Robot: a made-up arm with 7 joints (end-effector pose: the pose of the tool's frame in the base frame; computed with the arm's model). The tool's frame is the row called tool. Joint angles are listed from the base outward.
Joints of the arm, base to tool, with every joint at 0 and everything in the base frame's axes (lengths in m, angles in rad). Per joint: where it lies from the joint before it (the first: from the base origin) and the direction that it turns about. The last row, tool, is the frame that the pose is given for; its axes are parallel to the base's.
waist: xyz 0 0 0.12 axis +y
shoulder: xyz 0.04 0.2 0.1 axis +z
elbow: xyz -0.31 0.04 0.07 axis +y
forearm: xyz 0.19 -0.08 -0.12 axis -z
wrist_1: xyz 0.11 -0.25 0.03 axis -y
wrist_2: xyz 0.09 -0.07 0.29 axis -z
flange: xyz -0.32 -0.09 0 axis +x
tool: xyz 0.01 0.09 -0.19
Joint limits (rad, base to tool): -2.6..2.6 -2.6..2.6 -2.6..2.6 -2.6..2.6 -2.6..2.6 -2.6..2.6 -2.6..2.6
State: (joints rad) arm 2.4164 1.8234 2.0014 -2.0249 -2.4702 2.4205 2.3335
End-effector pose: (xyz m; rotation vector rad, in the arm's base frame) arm 0.0660 -0.8097 -0.1646 -1.4207 -1.0092 -0.9530
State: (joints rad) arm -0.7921 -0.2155 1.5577 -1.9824 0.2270 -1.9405 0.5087
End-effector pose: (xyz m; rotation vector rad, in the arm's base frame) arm 0.3250 0.6278 -0.2989 -0.5835 0.2902 -2.3680
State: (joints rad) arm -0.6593 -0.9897 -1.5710 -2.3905 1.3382 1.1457 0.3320
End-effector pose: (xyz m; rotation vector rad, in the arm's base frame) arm -0.3502 0.3975 0.3372 -0.2113 -1.2348 1.0244
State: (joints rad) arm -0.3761 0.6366 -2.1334 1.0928 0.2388 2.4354 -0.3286
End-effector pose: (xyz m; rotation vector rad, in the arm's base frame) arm -0.2734 -0.4253 0.4333 2.4218 1.2298 -0.6025
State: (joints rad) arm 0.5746 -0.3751 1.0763 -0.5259 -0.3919 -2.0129 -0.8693
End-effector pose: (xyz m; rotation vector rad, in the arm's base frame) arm -0.4232 -0.0190 -0.4154 1.4608 0.0305 1.2650
